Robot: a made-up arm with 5 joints. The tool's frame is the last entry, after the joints. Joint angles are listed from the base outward. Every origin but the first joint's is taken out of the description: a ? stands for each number. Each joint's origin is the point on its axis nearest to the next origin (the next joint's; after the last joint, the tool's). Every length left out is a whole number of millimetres.
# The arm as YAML. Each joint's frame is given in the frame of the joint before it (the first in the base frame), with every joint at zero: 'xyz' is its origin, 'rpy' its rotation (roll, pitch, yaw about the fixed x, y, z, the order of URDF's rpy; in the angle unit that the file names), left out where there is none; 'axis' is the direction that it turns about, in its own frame. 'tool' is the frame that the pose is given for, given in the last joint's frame.
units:
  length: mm
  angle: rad
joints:
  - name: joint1
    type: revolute
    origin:
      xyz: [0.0, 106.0, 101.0]
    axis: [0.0, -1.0, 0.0]
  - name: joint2
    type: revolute
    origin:
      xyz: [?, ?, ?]
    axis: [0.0, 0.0, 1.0]
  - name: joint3
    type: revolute
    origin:
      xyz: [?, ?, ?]
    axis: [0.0, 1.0, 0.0]
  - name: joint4
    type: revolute
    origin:
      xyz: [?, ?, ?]
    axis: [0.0, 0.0, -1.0]
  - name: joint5
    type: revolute
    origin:
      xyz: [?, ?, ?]
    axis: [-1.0, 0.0, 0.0]
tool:
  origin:
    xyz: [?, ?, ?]
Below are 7 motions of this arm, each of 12 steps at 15 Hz.
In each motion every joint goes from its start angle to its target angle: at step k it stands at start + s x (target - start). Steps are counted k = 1, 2, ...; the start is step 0. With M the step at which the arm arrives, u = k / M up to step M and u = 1 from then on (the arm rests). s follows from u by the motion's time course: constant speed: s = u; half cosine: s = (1 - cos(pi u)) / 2; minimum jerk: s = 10 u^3 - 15 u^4 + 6 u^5.
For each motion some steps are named. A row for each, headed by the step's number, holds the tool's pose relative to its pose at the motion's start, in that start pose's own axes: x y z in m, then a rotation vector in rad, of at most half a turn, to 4 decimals.
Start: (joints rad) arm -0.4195 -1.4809 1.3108 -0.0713 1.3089
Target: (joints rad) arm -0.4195 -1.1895 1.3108 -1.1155 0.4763
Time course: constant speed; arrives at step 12
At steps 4, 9, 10, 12:
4: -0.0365 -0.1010 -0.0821 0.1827 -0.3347 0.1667
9: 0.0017 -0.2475 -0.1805 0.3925 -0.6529 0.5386
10: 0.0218 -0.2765 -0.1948 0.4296 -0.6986 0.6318
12: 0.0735 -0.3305 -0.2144 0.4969 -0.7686 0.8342

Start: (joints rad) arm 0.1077 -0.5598 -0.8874 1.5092 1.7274
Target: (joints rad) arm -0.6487 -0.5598 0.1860 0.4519 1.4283
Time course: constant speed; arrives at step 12
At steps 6, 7, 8, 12:
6: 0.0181 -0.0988 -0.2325 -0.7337 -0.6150 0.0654
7: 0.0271 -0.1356 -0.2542 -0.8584 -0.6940 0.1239
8: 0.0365 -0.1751 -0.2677 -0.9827 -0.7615 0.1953
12: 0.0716 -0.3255 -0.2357 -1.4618 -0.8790 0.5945

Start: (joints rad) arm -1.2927 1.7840 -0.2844 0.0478 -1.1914
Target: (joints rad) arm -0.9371 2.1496 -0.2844 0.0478 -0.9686
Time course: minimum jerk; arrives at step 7
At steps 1, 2, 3, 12:
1: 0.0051 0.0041 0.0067 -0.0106 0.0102 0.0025
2: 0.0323 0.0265 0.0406 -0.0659 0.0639 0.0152
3: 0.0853 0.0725 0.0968 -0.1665 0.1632 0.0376
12: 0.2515 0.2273 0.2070 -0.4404 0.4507 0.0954

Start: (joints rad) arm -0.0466 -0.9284 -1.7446 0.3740 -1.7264
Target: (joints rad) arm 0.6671 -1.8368 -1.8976 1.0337 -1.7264
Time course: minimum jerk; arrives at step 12
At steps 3, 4, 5, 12:
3: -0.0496 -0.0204 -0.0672 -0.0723 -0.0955 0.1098
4: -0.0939 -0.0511 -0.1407 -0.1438 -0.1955 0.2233
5: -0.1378 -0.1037 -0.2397 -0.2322 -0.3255 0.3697
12: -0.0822 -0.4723 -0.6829 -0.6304 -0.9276 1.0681

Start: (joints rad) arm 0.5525 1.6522 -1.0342 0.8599 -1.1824
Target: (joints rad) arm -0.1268 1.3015 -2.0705 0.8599 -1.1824
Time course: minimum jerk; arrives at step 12
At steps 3, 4, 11, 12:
3: -0.0791 -0.0560 -0.0299 0.0849 -0.1006 0.0372
4: -0.1565 -0.1087 -0.0720 0.1642 -0.2059 0.0796
11: -0.4961 -0.3363 -0.5747 0.4774 -0.9786 0.5191
12: -0.4968 -0.3370 -0.5782 0.4778 -0.9832 0.5226

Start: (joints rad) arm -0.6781 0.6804 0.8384 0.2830 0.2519
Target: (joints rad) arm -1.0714 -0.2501 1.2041 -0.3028 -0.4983
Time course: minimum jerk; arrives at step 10
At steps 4, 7, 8, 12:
4: 0.0533 -0.0792 -0.0092 0.4601 0.2629 0.0853
7: 0.1122 -0.1662 -0.1853 1.2845 0.6771 0.0727
8: 0.1069 -0.1663 -0.2382 1.4596 0.7519 0.0436
12: 0.1006 -0.1629 -0.2681 1.5570 0.7908 0.0235

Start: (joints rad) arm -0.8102 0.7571 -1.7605 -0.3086 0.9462
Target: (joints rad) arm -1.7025 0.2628 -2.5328 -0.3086 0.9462
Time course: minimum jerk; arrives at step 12
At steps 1, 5, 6, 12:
1: 0.0000 0.0007 0.0030 -0.0031 0.0023 -0.0012
5: 0.0262 0.0404 0.1896 -0.2186 0.1302 -0.0387
6: 0.0519 0.0515 0.2611 -0.3139 0.1702 -0.0272
12: 0.1731 0.0514 0.4391 -0.5686 0.2234 0.1135

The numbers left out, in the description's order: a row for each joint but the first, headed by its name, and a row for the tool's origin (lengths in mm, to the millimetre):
joint2: 263.0 0.0 -324.0
joint3: -110.0 -133.0 0.0
joint4: -81.0 0.0 83.0
joint5: -235.0 -83.0 0.0
tool: 0.0 57.0 242.0

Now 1 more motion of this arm.
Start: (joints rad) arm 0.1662 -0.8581 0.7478 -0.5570 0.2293
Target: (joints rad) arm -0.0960 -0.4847 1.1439 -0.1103 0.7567
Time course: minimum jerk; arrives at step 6
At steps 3, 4, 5, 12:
3: 0.1025 0.0412 0.0453 -0.3156 0.3878 -0.0311
4: 0.1688 0.0703 0.0396 -0.5247 0.6221 -0.0078
5: 0.2060 0.0881 0.0238 -0.6578 0.7642 0.0226
12: 0.2130 0.0916 0.0196 -0.6855 0.7931 0.0303

